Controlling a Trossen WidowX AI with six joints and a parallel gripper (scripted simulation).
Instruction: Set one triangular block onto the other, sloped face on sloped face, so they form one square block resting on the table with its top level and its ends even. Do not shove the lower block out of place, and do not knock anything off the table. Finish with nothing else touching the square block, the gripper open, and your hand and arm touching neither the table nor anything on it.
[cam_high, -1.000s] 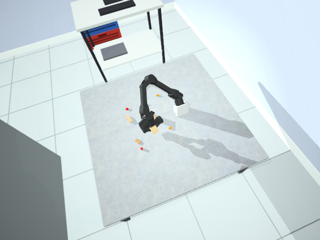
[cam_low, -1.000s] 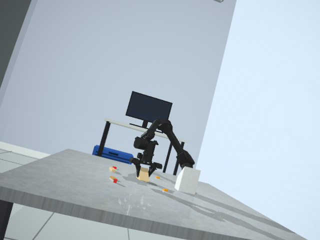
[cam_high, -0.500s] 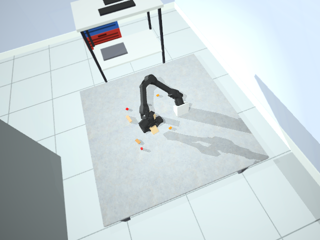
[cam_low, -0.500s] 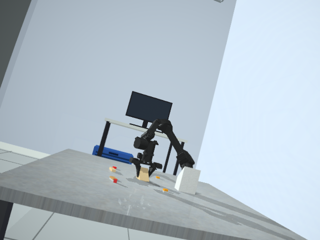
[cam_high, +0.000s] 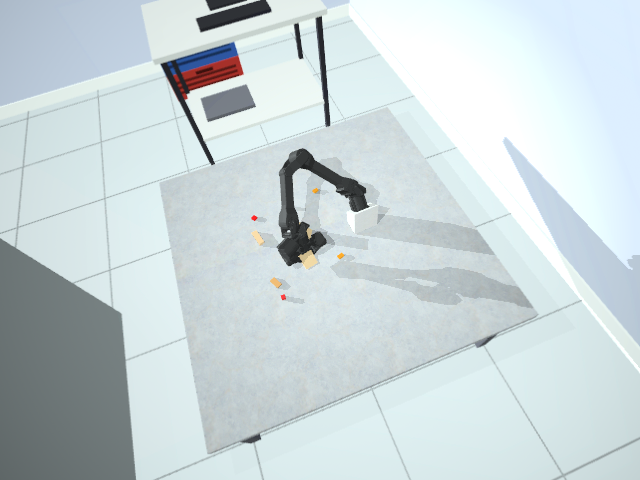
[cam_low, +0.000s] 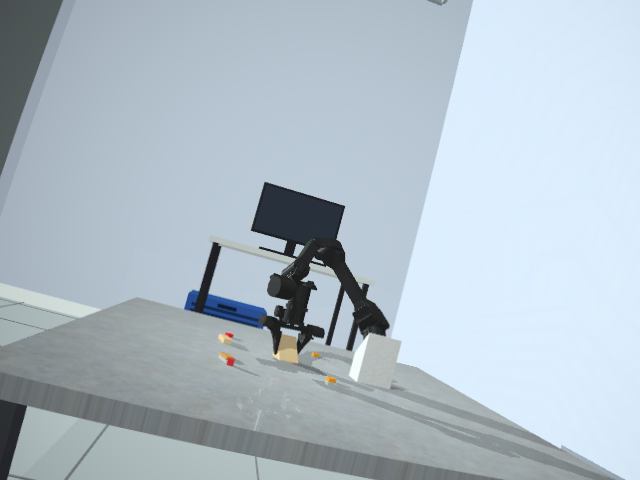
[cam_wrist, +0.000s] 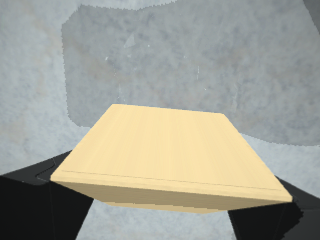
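The tan wooden triangular block is 10 mm to the right of my gripper tip and 10 mm above it.
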